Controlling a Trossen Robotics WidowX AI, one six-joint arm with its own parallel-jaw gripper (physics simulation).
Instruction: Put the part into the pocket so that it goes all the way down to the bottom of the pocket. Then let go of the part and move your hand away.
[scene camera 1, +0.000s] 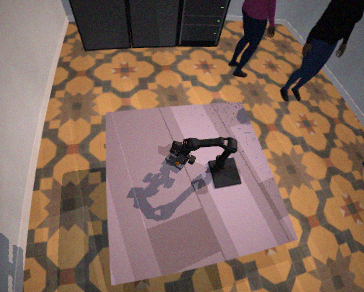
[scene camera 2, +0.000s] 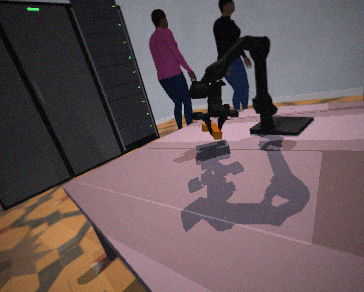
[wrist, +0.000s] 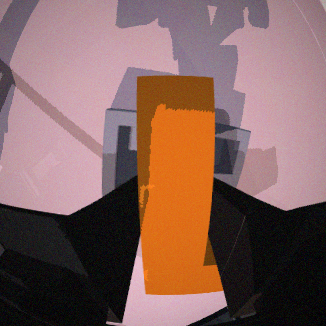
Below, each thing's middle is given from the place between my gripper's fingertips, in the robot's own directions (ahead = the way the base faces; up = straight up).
Now: the orange part (wrist: 174, 113) 10 mm behind my hand, 10 mm to the right of it and 20 mm above it. The rest, counted from my hand: grey pocket block (wrist: 119, 155): 10 mm ahead, 30 mm to the right, 70 mm below.
